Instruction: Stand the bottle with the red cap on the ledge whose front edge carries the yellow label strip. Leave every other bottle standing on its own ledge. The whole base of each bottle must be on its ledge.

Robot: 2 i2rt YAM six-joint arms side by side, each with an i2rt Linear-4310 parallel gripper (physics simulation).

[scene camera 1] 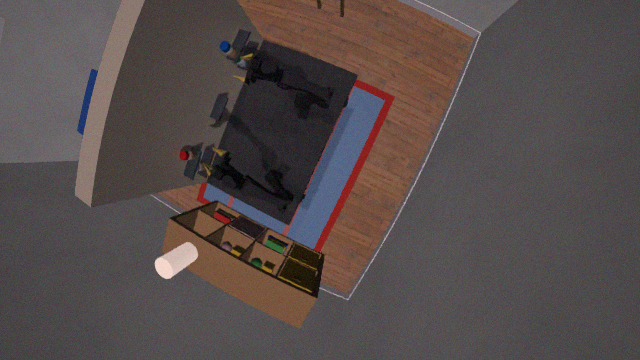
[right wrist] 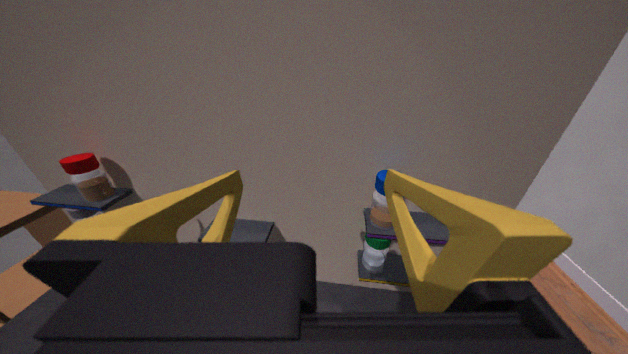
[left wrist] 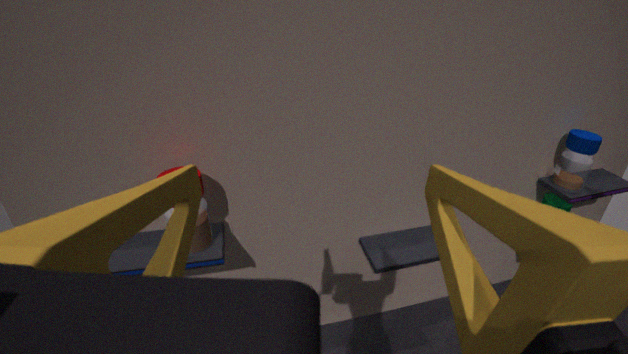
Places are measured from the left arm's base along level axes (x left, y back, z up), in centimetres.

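Where they show: left gripper, fingertip midpoint: (scene camera 1: 208, 155) (left wrist: 313, 177); right gripper, fingertip midpoint: (scene camera 1: 237, 67) (right wrist: 313, 178); left arm's base at its link origin: (scene camera 1: 278, 176); right arm's base at its link origin: (scene camera 1: 305, 105).
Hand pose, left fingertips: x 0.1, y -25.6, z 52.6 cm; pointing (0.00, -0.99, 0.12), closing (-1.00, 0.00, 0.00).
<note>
Things, the pixels of their top centre, and the offset from my left fingertips.
- red-capped bottle at its top centre: (left wrist: 178, 176) (right wrist: 76, 157) (scene camera 1: 182, 155) dy -22.1, dx +16.4, dz -12.2 cm
- ledge with a blue strip, top centre: (left wrist: 150, 247) (right wrist: 82, 194) (scene camera 1: 191, 163) dy -20.9, dx +22.3, dz -22.7 cm
- ledge with the yellow strip, top centre: (right wrist: 400, 267) (scene camera 1: 247, 55) dy -39.0, dx -55.6, dz -36.7 cm
- green-capped bottle at its top centre: (right wrist: 379, 231) (left wrist: 558, 199) dy -37.8, dx -49.1, dz -26.2 cm
- blue-capped bottle at its top centre: (right wrist: 392, 176) (left wrist: 586, 134) (scene camera 1: 223, 45) dy -37.7, dx -49.2, dz -12.2 cm
- purple-strip ledge at its top centre: (right wrist: 415, 223) (left wrist: 588, 181) (scene camera 1: 237, 44) dy -39.0, dx -55.6, dz -22.7 cm
- bare middle ledge at its top centre: (left wrist: 410, 244) (right wrist: 237, 229) (scene camera 1: 218, 107) dy -30.0, dx -16.7, dz -29.7 cm
The red-capped bottle (scene camera 1: 184, 155) (left wrist: 201, 227) (right wrist: 95, 186) stands upright on the ledge with a blue strip (scene camera 1: 192, 169) (left wrist: 216, 245) (right wrist: 55, 195). The ledge with the yellow strip (right wrist: 397, 266) is low in the right wrist view; a green-capped bottle (right wrist: 374, 254) (left wrist: 556, 201) stands at its left part, and a finger hides its right part. My left gripper (scene camera 1: 213, 161) (left wrist: 313, 177) is open and empty, near the red-capped bottle, whose cap and body one finger partly covers in the left wrist view. My right gripper (scene camera 1: 244, 68) (right wrist: 313, 178) is open and empty, near the blue-capped and green-capped bottles.
A blue-capped bottle (scene camera 1: 225, 46) (left wrist: 577, 161) (right wrist: 381, 202) stands on the purple-strip ledge (scene camera 1: 242, 38) (left wrist: 602, 181) (right wrist: 425, 225), above the yellow-strip ledge. A bare middle ledge (scene camera 1: 219, 107) (left wrist: 400, 247) (right wrist: 255, 230) is on the wall. Another ledge (scene camera 1: 209, 153) is beside the left gripper. A compartment box (scene camera 1: 240, 280) stands nearby.
</note>
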